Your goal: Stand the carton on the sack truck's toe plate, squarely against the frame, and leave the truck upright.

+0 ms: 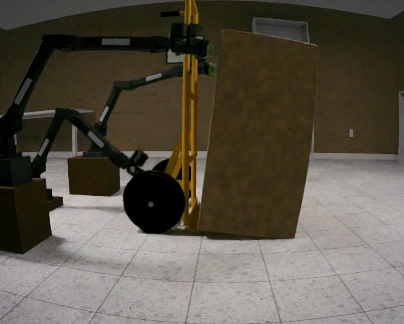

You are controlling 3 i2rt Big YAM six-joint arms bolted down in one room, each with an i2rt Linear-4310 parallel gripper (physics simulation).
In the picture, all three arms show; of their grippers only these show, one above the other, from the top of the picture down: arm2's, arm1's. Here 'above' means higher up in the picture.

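A tall brown carton stands right of the yellow sack truck, leaning slightly right. Its lower left edge is close to the truck's frame, with a wider gap higher up. The toe plate is mostly hidden at the carton's foot, so I cannot tell how the carton bears on it. The truck stands upright on black wheels. The arm2 gripper and, just below it, the arm1 gripper reach past the frame to the carton's upper left edge; their finger opening is unclear. The arm3 gripper does not show; its arm ends behind the near wheel.
The arm2 pedestal stands at the left front, and another brown pedestal stands farther back. A white table is behind the arms at the left. A grey wall box shows behind the carton's top.
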